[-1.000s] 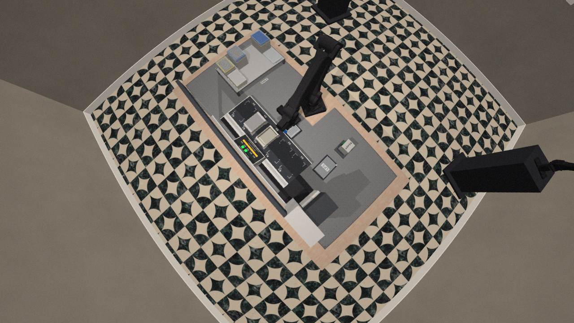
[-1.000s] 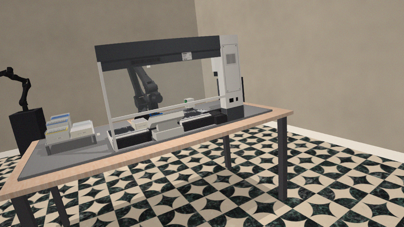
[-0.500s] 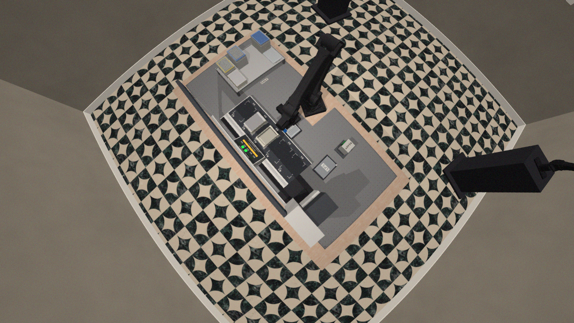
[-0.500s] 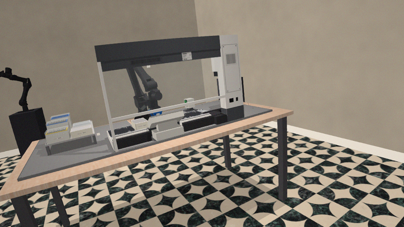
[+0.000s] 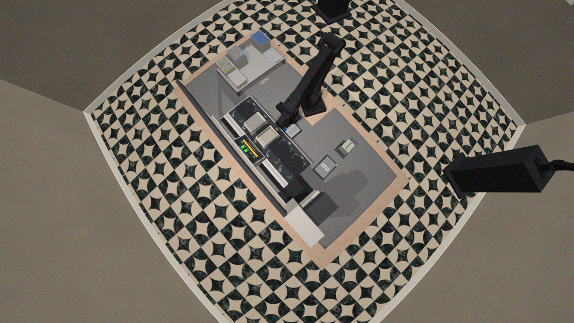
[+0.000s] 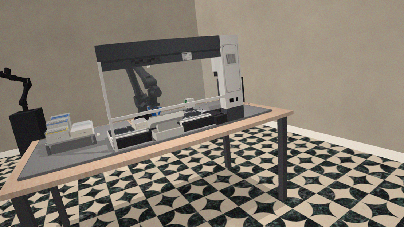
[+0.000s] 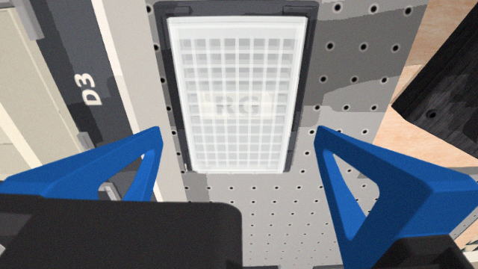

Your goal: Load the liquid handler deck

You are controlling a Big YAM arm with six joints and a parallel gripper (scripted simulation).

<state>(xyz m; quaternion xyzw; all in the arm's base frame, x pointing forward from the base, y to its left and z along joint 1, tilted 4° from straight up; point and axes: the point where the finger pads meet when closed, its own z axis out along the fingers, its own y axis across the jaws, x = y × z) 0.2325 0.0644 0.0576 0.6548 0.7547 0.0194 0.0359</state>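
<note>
Right now my hand is 6 cm above the regrip nest RG. Round my hand: clear plate lid (5 cm behind, 36 cm to the left, 5 cm below); then cream one-well reservoir (17 cm ahead, 1 cm to the right); then dark lid park LP1 (5 cm behind, 36 cm to the left, 6 cm below).
</note>
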